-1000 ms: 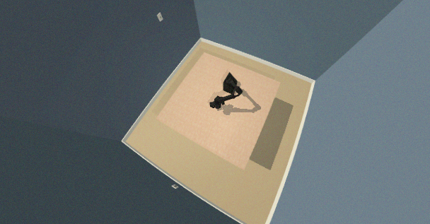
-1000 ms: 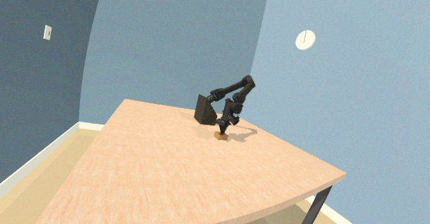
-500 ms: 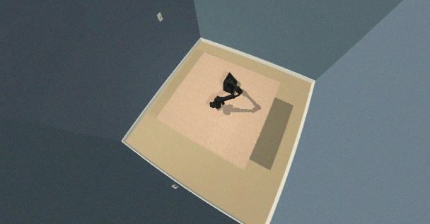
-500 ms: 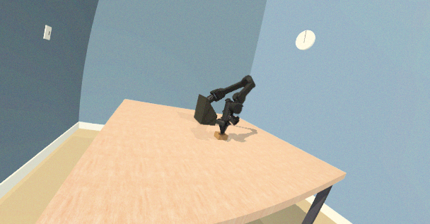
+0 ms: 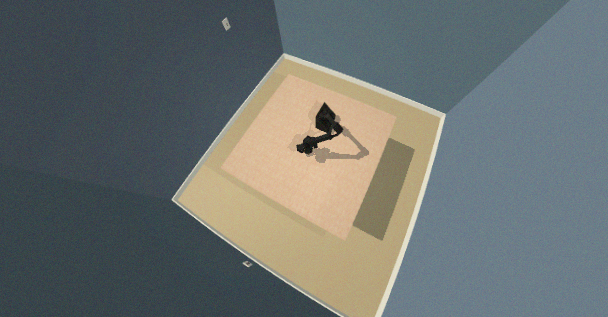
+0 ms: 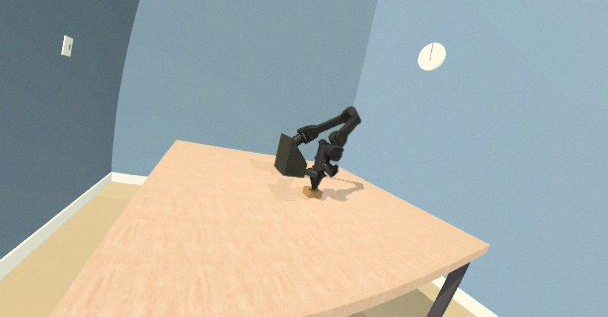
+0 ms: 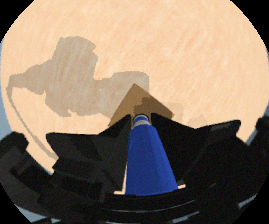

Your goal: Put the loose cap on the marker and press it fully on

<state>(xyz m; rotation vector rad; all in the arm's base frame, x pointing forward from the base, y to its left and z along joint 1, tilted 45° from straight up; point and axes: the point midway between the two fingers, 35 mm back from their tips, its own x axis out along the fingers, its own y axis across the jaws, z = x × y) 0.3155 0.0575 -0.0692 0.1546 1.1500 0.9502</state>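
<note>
Now: the tan holder block 1 cm behind my gripper tip and 2 cm below it. The rest, counted from my gripper tip: white marker (1 cm behind, 4 cm above); then blue cap (1 cm behind, 5 cm above).
</note>
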